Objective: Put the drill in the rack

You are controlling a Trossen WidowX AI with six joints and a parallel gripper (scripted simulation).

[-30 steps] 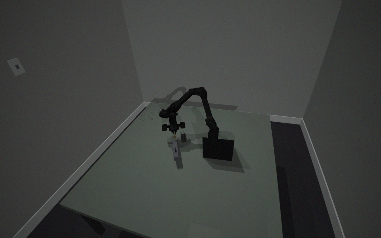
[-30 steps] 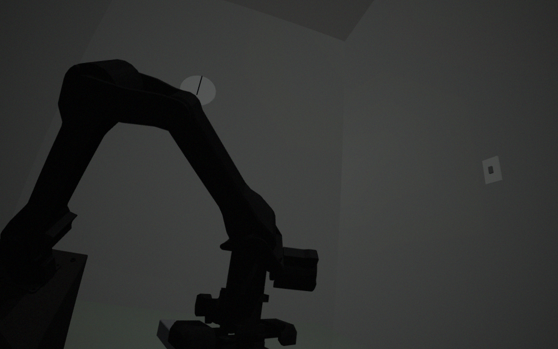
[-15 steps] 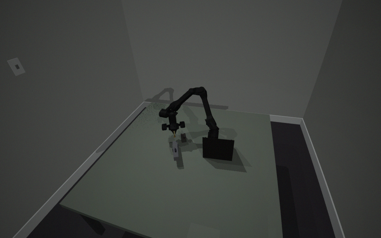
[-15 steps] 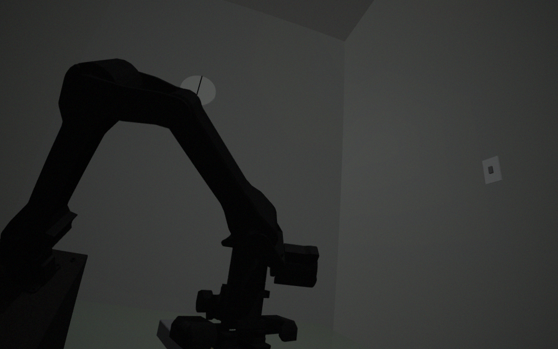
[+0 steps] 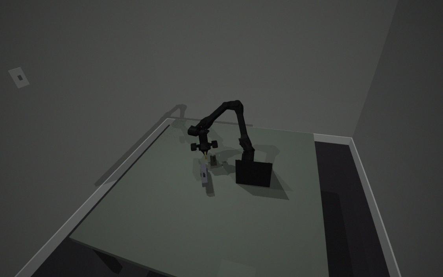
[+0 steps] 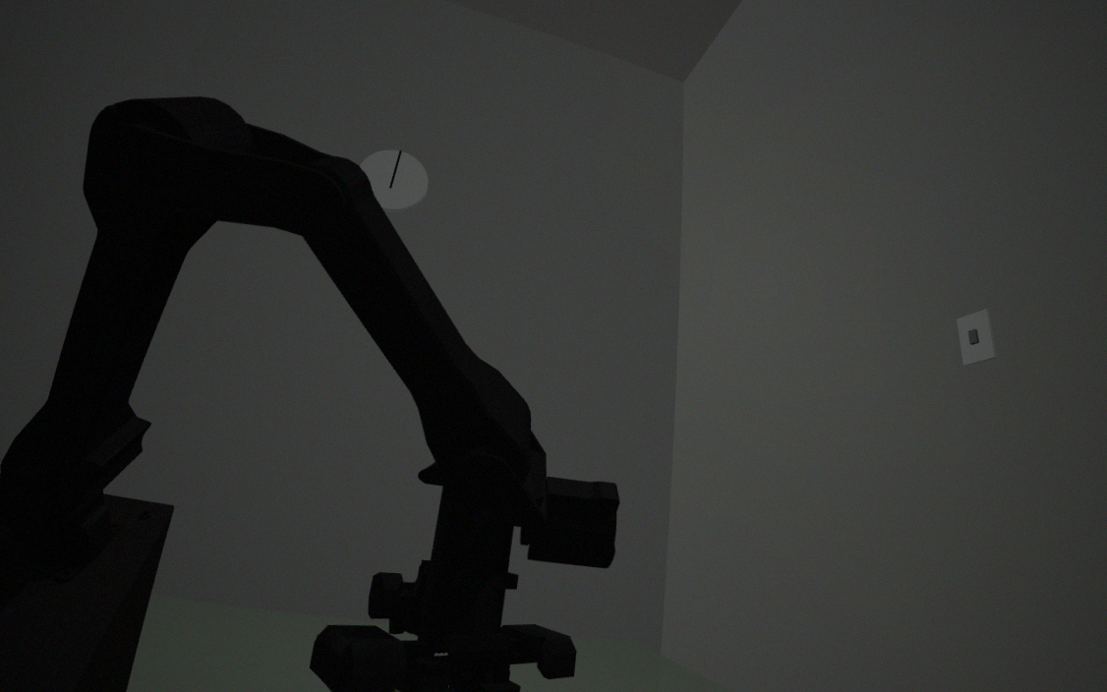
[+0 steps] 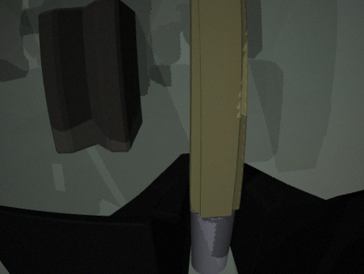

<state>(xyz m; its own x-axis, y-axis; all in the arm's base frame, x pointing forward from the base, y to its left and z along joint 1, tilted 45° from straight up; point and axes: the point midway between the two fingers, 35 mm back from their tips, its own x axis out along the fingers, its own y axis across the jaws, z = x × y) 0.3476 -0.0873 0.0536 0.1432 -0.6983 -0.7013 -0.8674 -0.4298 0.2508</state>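
Now: the drill 20 mm behind my gripper tip, 30 mm to the left of it and 40 mm above it. Also, from my gripper tip: dark key 90 mm behind, 220 mm to the left; then grey block 80 mm behind, 190 mm to the left; then dark rack 60 mm behind, 10 mm to the left, 30 mm below.
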